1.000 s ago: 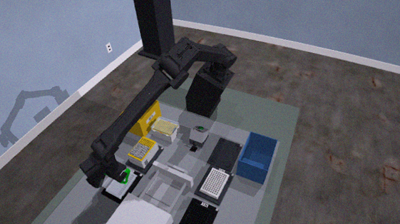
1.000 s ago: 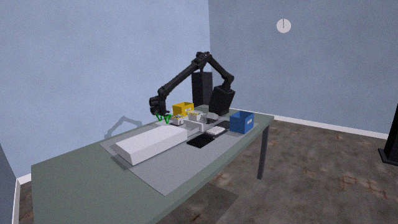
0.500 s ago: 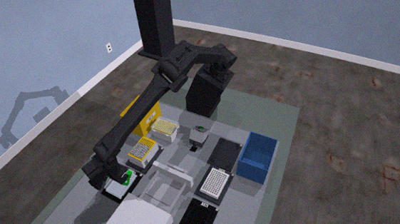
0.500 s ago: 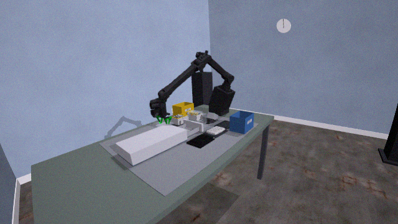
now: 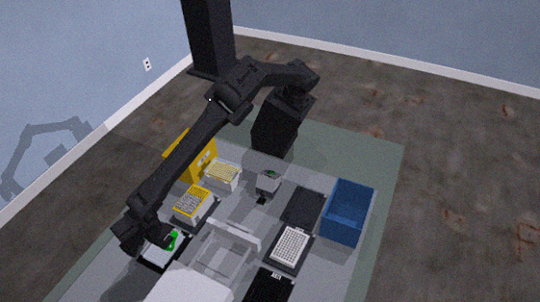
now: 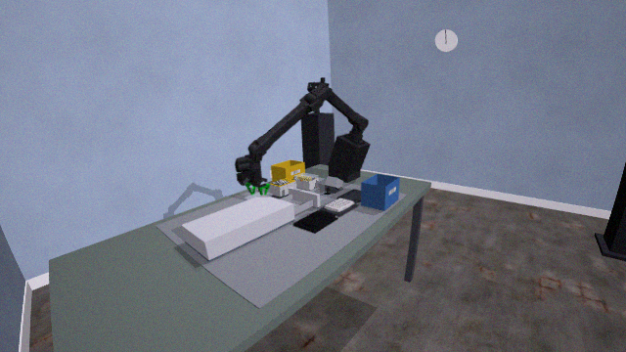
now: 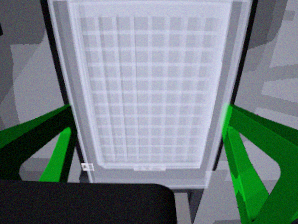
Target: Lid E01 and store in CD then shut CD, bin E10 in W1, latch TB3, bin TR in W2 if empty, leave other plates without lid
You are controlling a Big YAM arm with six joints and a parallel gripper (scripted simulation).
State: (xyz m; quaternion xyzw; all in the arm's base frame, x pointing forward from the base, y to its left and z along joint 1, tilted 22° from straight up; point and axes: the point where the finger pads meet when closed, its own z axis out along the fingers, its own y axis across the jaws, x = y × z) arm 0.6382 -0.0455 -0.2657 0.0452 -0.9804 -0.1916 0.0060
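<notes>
Now: the plate lid right at my hand. The rest, counted from my hand: black nest: 4 cm below; tip rack TR: 18 cm behind, 1 cm to the right, 1 cm above; clear plate: 3 cm below.
</notes>
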